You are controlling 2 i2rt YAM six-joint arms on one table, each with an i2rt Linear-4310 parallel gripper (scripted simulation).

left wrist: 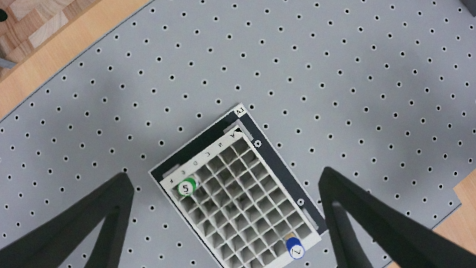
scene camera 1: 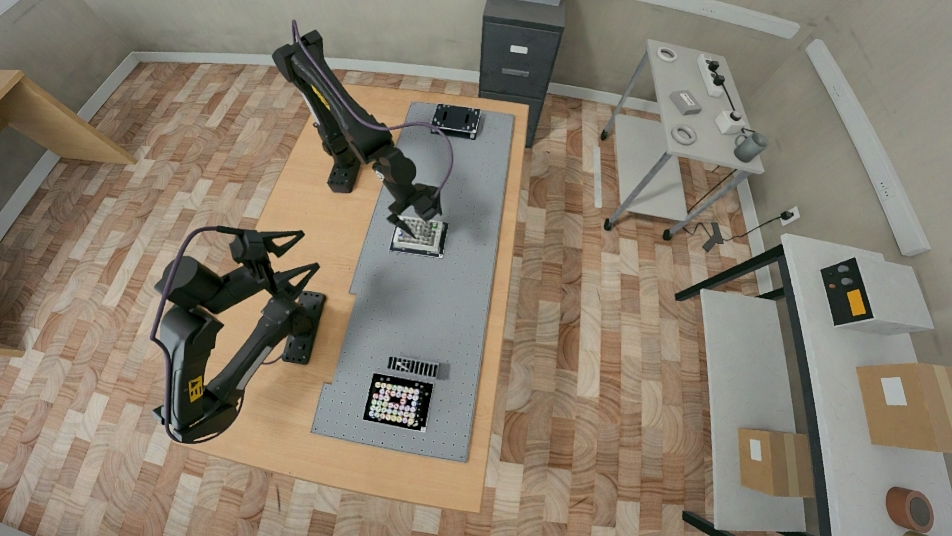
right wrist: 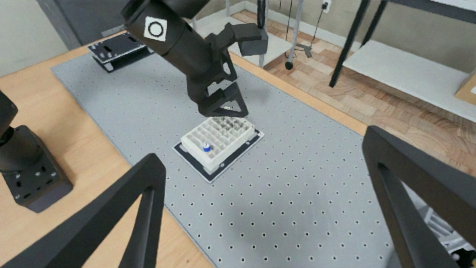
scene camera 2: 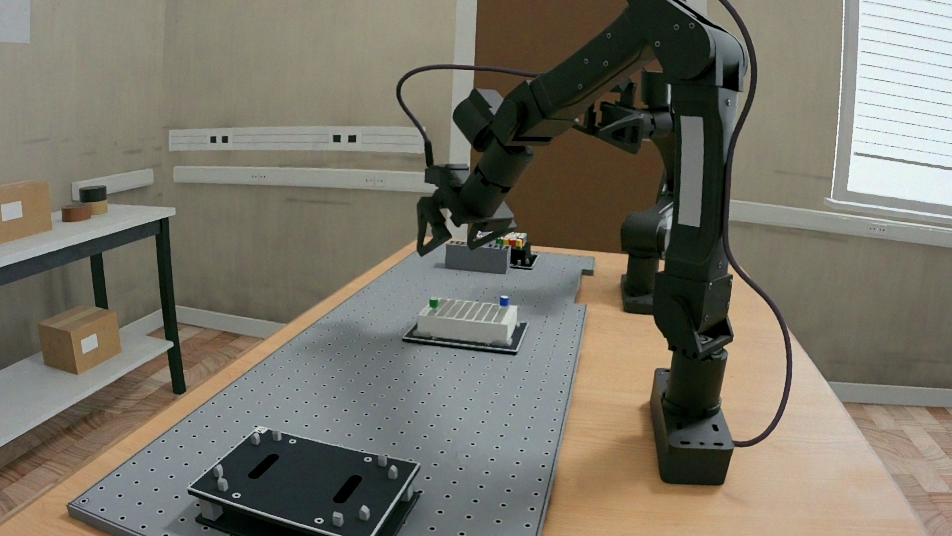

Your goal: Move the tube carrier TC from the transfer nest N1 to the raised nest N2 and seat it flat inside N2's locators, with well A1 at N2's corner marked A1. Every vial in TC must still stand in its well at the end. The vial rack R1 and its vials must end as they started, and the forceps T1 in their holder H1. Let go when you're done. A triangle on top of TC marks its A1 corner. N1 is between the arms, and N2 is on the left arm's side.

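Observation:
My left gripper is visible to me, and both the left wrist view and the right wrist view show it. I can see my right gripper as well; it appears in the right wrist view and also in scene camera 2. There is a white tube carrier TC here. I see a grey holder H1 too.

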